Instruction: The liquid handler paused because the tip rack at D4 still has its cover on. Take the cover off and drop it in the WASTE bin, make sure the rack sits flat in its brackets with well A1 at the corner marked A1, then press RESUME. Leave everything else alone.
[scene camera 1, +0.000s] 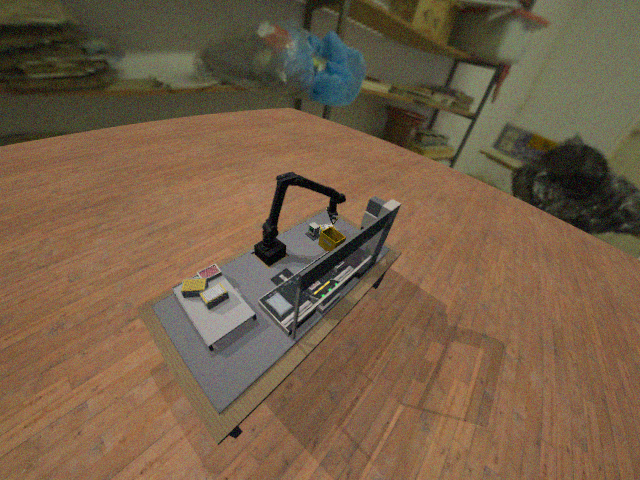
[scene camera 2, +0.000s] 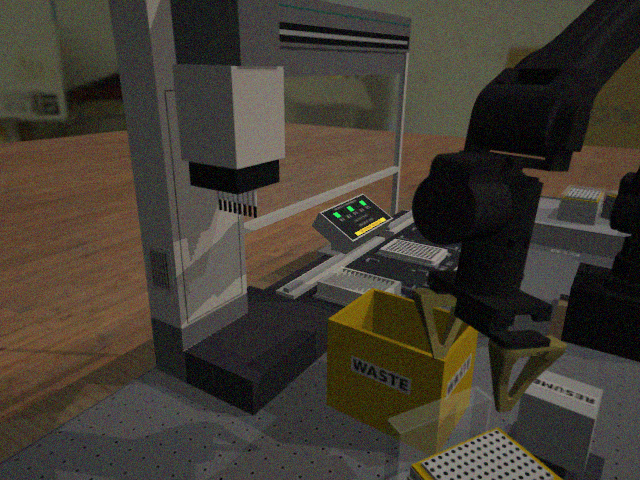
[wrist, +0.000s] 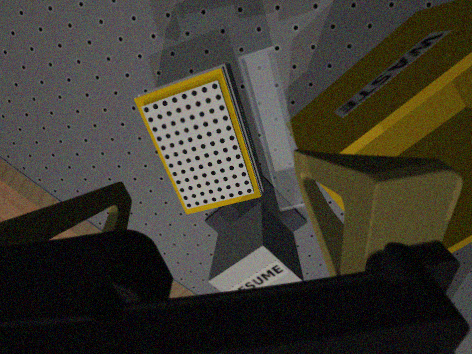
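Pixels of known places: gripper, fingertip midpoint: (scene camera 1: 331, 220) (scene camera 2: 467, 382) (wrist: 207, 176); arm's base, origin of the base link: (scene camera 1: 268, 244) (scene camera 2: 638, 286).
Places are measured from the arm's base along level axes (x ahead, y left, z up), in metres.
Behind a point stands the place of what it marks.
Note:
My gripper (scene camera 1: 333, 221) @(z 0.064, x 0.078, y 0.537 m) (scene camera 2: 471, 382) @(z 0.064, x 0.078, y 0.537 m) (wrist: 207, 176) @(z 0.064, x 0.078, y 0.537 m) is open and empty. In the wrist view the tip rack (scene camera 2: 493, 459) @(z -0.023, x 0.049, y 0.522 m) (wrist: 200, 147) @(z -0.023, x 0.053, y 0.542 m), white with dark holes and a yellow rim, is on the bench, off the deck, below and beyond the fingertips. A clear cover (scene camera 2: 421, 419) @(z -0.001, x 0.121, y 0.542 m) (wrist: 267, 115) @(z -0.001, x 0.118, y 0.531 m) is off the rack, beside it on the bin's side. The yellow WASTE bin (scene camera 1: 325, 242) @(z -0.019, x 0.191, y 0.384 m) (scene camera 2: 343, 361) @(z -0.007, x 0.255, y 0.503 m) (wrist: 345, 90) @(z -0.040, x 0.180, y 0.499 m) stands beside the cover. The RESUME box (scene camera 1: 313, 229) @(z 0.006, x 0.042, y 0.385 m) (scene camera 2: 558, 423) @(z -0.005, x 0.009, y 0.445 m) (wrist: 255, 265) @(z 0.016, x 0.029, y 0.433 m) stands close to the rack. No A1 mark or D4 label is legible.
The liquid handler's pipette head (scene camera 2: 258, 113) @(z 0.304, x 0.379, y 0.522 m) hangs beyond the bin. White labware (scene camera 2: 413, 250) @(z -0.021, x 0.399, y 0.049 m) sits on the deck, near a tilted screen (scene camera 2: 354, 217) @(z 0.035, x 0.537, y 0.081 m) with green squares and a yellow bar. A raised shelf (scene camera 1: 222, 322) @(z -0.027, x 0.351, y -0.511 m) holds yellow-rimmed racks (scene camera 1: 193, 286) (scene camera 2: 583, 198).

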